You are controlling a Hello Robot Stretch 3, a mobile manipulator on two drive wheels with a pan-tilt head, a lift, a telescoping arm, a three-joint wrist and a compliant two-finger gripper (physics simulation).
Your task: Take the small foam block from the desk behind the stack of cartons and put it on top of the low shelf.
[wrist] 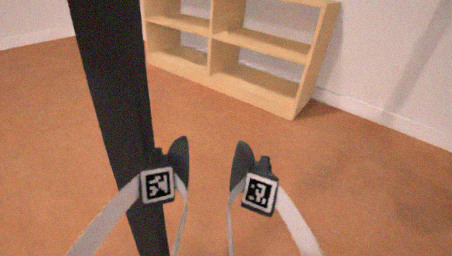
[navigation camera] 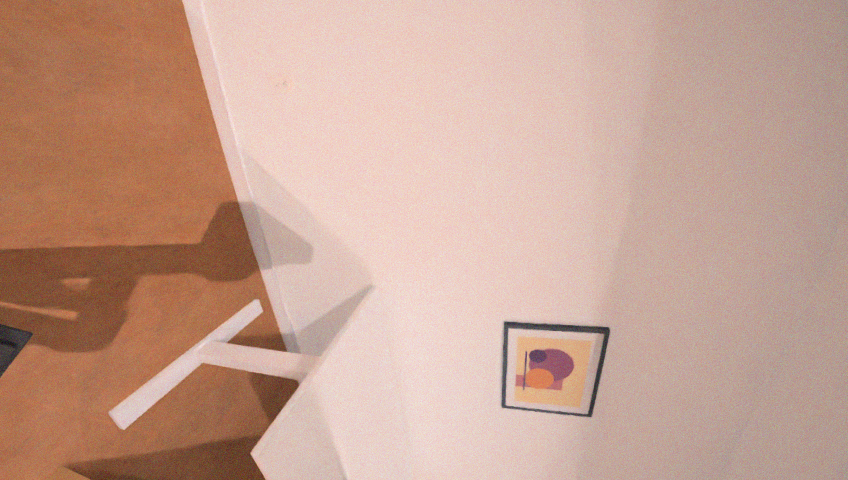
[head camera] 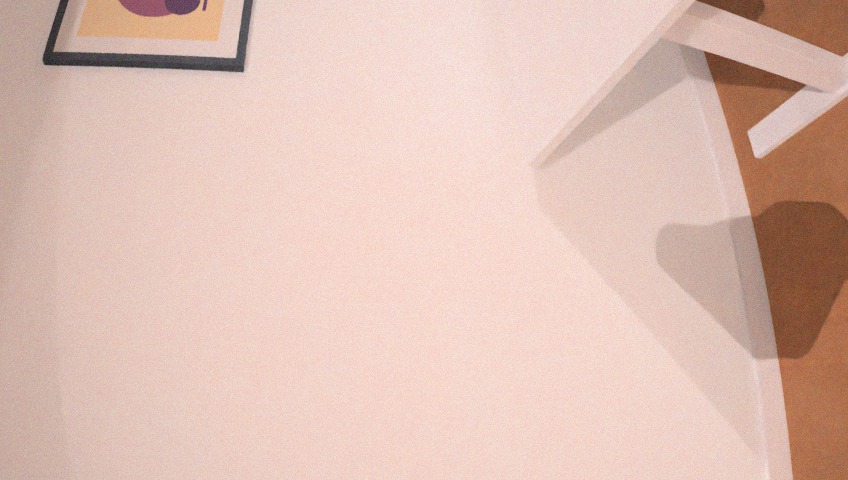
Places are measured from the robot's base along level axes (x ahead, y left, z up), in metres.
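Pixels of known places: gripper, between the fingertips: (wrist: 211, 157).
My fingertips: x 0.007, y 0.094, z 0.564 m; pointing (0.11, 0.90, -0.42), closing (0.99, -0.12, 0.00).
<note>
Behind a point stands the place of what it marks.
The white desk (head camera: 612, 82) {x 0.190, y -0.967, z 0.707 m} (navigation camera: 297, 434) {x -0.121, y -0.821, z 0.720 m} shows in part at the upper right of the head camera view and the bottom of the navigation view, both tilted. The foam block does not show in any view. The stack of cartons cannot be made out; a tan sliver at the bottom left of the navigation view is too small to identify. The low shelf (wrist: 250, 95) {x 0.336, y 1.155, z 0.058 m}, pale wood with open compartments, stands against the wall at the top of the wrist view; most of its top is cut off. My gripper (wrist: 211, 157) {x 0.007, y 0.094, z 0.564 m} is open and empty, above the floor in front of the shelf.
A T-shaped white desk leg (head camera: 755, 44) {x 0.049, y -0.998, z 0.372 m} (navigation camera: 255, 359) {x 0.052, y -1.001, z 0.338 m} stands near the wall. A framed picture (head camera: 148, 62) {x 0.334, y -1.360, z 1.494 m} (navigation camera: 550, 362) {x 0.198, y -1.511, z 1.506 m} hangs on the wall. A dark post (wrist: 112, 85) crosses the left of the wrist view. A dark robot part shows at the navigation view's left edge.
</note>
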